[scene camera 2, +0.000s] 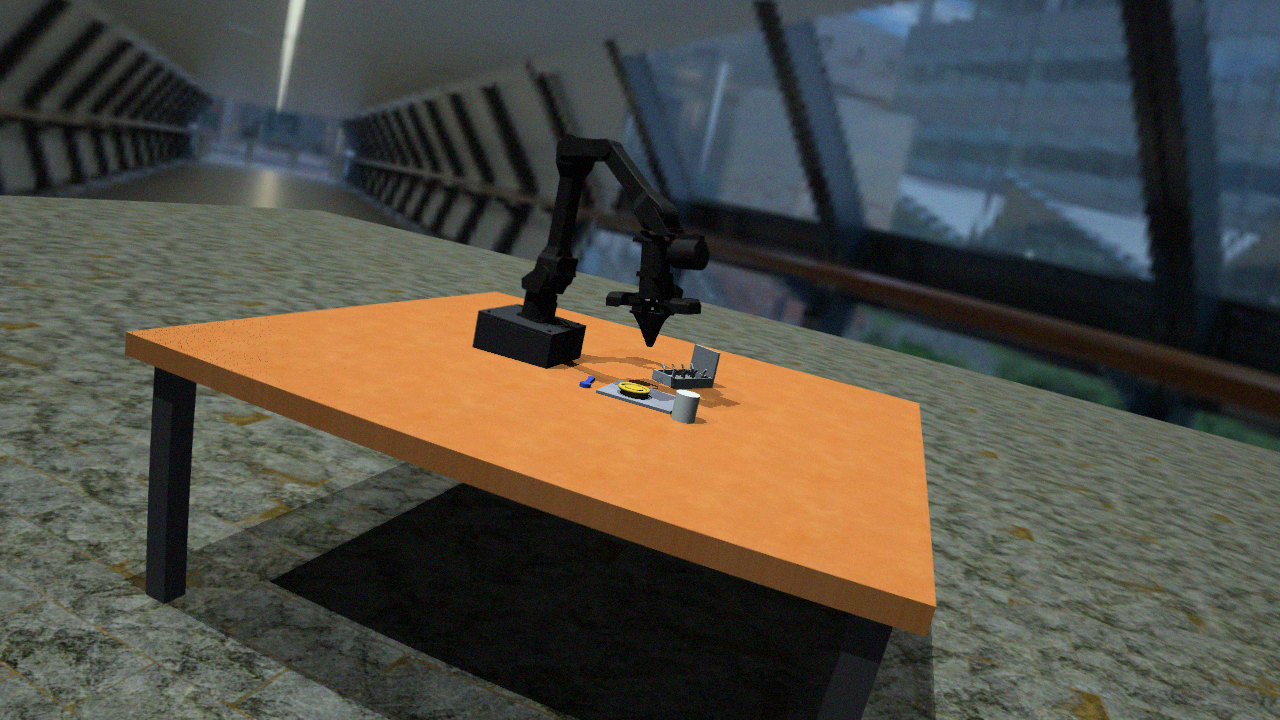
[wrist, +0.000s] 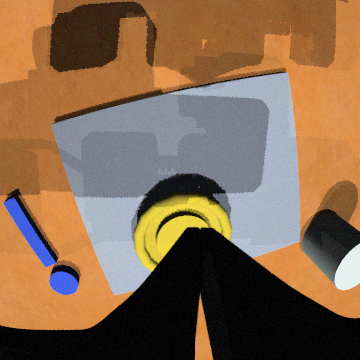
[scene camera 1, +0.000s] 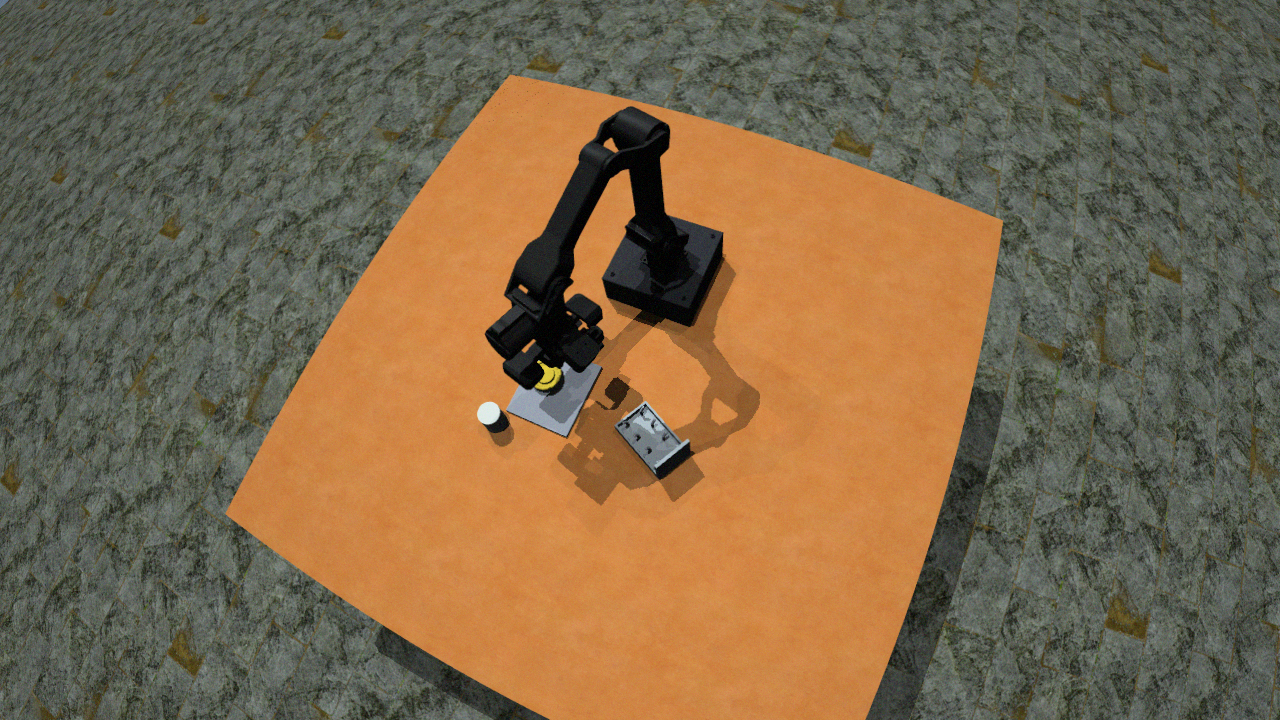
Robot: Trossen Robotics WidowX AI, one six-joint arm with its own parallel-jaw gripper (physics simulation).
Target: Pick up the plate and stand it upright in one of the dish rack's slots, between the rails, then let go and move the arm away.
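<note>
The yellow round plate [scene camera 1: 548, 382] [scene camera 2: 634, 388] [wrist: 172, 231] lies flat, slightly raised, over a grey square board [scene camera 1: 537, 410] [scene camera 2: 657, 402] [wrist: 281, 150]. My gripper [scene camera 2: 649, 343] [wrist: 197, 239] is shut with nothing between its fingers. Its tips point down and are apart from the plate, above it in the scene camera 2 view; in the wrist view they cover part of the plate. The grey dish rack [scene camera 1: 673, 456] [scene camera 2: 705, 361] stands on the table apart from the board, with short pegs inside and a tall panel at one end. The plate is not in the rack.
A white-topped cylinder [scene camera 1: 489, 414] [scene camera 2: 685, 407] [wrist: 350, 270] stands close to a corner of the board. A blue bar [wrist: 30, 231] and a blue round piece [wrist: 64, 282] lie on the table at the board's other side. The arm's black base [scene camera 1: 662, 273] [scene camera 2: 528, 335] stands behind.
</note>
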